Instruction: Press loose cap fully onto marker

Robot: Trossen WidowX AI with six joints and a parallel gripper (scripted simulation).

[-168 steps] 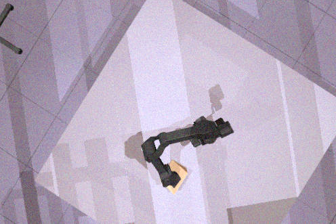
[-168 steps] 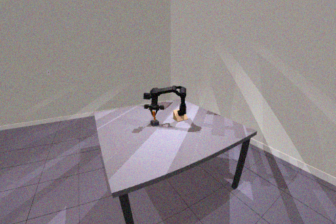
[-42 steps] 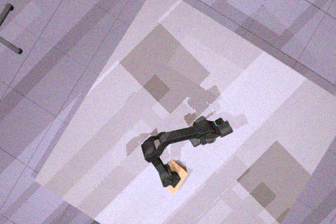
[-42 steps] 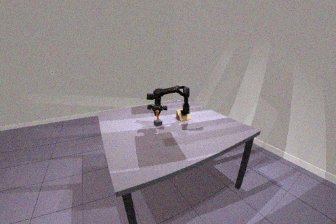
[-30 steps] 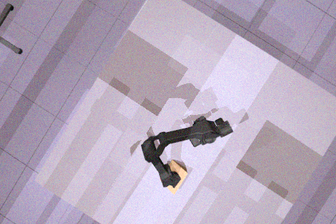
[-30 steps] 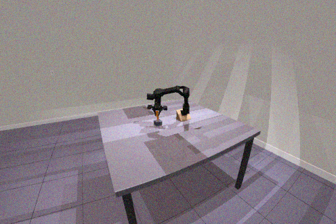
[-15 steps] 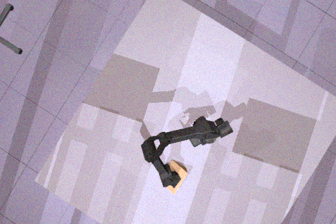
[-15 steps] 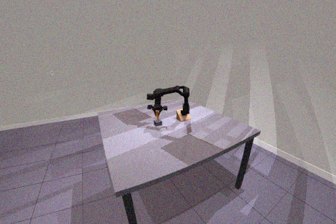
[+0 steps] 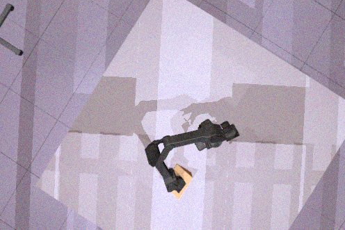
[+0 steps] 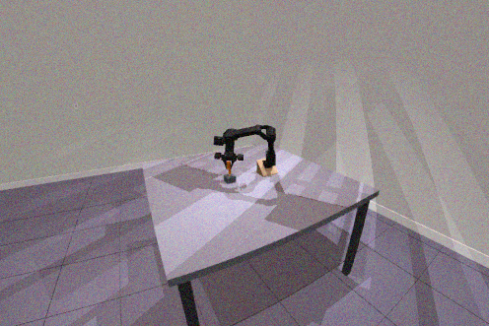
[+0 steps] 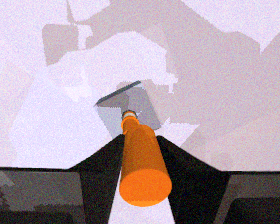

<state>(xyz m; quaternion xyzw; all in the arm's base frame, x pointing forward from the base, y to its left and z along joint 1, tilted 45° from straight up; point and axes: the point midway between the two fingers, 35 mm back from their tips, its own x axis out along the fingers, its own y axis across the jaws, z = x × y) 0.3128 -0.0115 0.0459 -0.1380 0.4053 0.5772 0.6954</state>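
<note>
Now: the orange cap 20 mm above my gripper tip. The rest, counted from my gripper tip: grey holder block (10 mm behind, 70 mm below).
</note>
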